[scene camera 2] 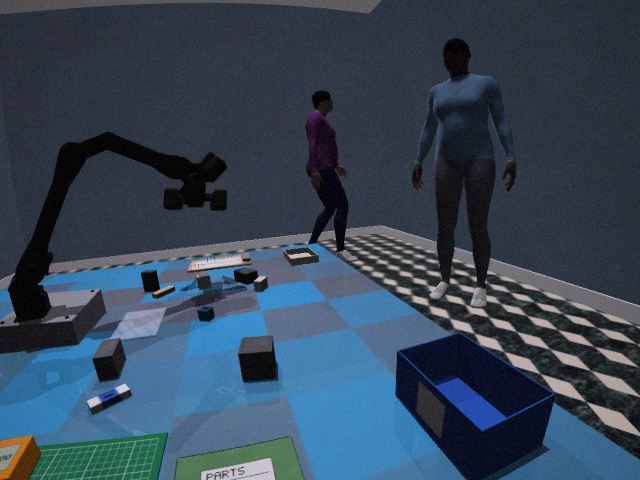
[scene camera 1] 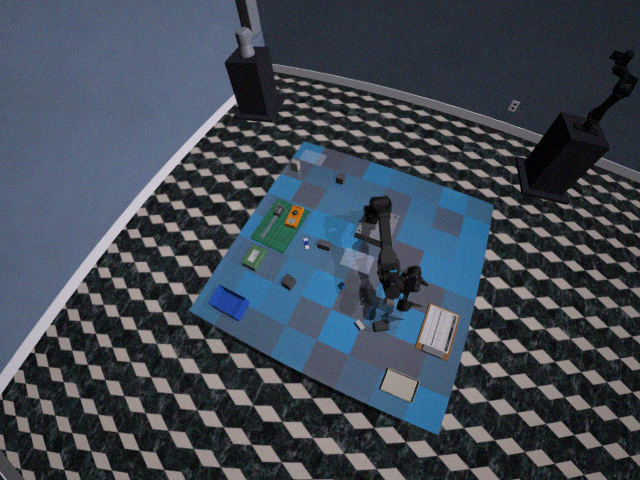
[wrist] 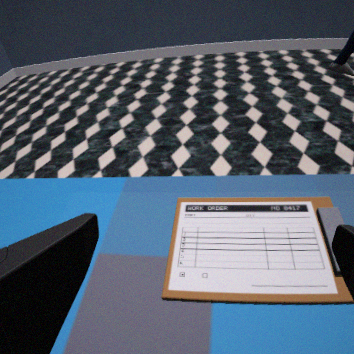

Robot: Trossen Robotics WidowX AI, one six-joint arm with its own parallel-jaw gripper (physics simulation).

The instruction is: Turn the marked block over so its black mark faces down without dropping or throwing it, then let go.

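Frame: origin at the arm's base, x left, y back, z up, level; centimetres.
Where they show: gripper, fingertip midpoint: (scene camera 2: 196, 207) (scene camera 1: 425, 296) (wrist: 216, 231); arm's base, link origin: (scene camera 2: 33, 314) (scene camera 1: 371, 218).
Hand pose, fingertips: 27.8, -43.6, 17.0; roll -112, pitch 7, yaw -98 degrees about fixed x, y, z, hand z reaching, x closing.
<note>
Things, the pixels of their top centre, and the offset from my fingertips, as dx, dy, dz.
- small light block, top centre: (scene camera 2: 202, 274) (scene camera 1: 390, 299) -11.3, +1.9, -19.4
- clipboard, top centre: (wrist: 257, 235) (scene camera 2: 219, 258) (scene camera 1: 439, 330) +14.0, -7.5, -21.3
- shallow tray, top centre: (scene camera 2: 300, 252) (scene camera 1: 400, 385) -0.6, -35.2, -20.6
- blue bin, top centre: (scene camera 2: 468, 370) (scene camera 1: 226, 300) -86.9, -18.1, -15.6
- tiny blue cube, top centre: (scene camera 2: 205, 308) (scene camera 1: 341, 284) -35.7, +4.7, -20.5
- wooden strip, top centre: (scene camera 2: 163, 289) -11.3, +14.1, -21.7
Several blocks stand on the table; I cannot make out a black mark on any. A small light block (scene camera 1: 390, 302) (scene camera 2: 203, 281) is below the arm. Another light block (scene camera 1: 359, 324) (scene camera 2: 260, 283) stands beside a dark block (scene camera 1: 381, 326) (scene camera 2: 245, 275). Nearer scene camera 2 are one dark block (scene camera 1: 288, 281) (scene camera 2: 257, 358) and another dark block (scene camera 1: 324, 244) (scene camera 2: 109, 359). My gripper (scene camera 1: 421, 294) (scene camera 2: 195, 199) (wrist: 216, 231) is open and empty, high above the table and apart from the blocks. No block shows in the wrist view.
A clipboard (scene camera 1: 437, 330) (scene camera 2: 219, 261) (wrist: 255, 280) lies ahead of the gripper. A shallow tray (scene camera 1: 399, 384) (scene camera 2: 301, 256), a blue bin (scene camera 1: 229, 302) (scene camera 2: 467, 408), a tiny blue cube (scene camera 1: 341, 285) (scene camera 2: 205, 313) and a wooden strip (scene camera 2: 163, 291) are on the table. Two people stand beyond it.
</note>
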